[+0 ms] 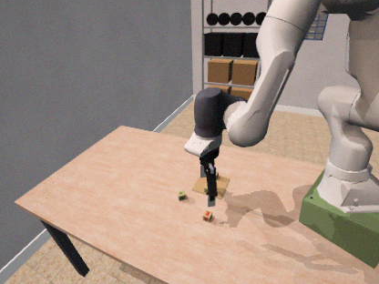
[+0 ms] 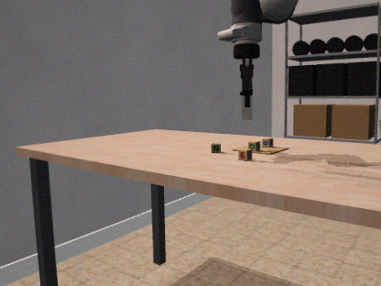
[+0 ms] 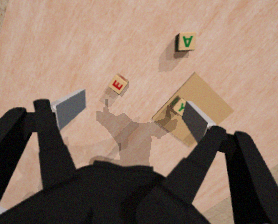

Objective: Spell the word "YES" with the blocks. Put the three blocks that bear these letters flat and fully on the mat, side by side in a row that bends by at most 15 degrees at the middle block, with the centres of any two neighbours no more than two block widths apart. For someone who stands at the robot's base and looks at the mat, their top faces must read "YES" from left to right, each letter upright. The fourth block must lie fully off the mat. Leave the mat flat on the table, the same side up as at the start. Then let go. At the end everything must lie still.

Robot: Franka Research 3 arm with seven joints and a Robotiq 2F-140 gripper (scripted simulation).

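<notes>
The E block lies 11 cm below my hand, 4 cm to the left of it and 1 cm behind it. Round my hand: green N block 12 cm ahead, 11 cm below, 3 cm to the right; then Y block 11 cm below, 10 cm to the right, 2 cm ahead; then tan mat 15 cm to the right, 12 cm below, 1 cm ahead.
</notes>
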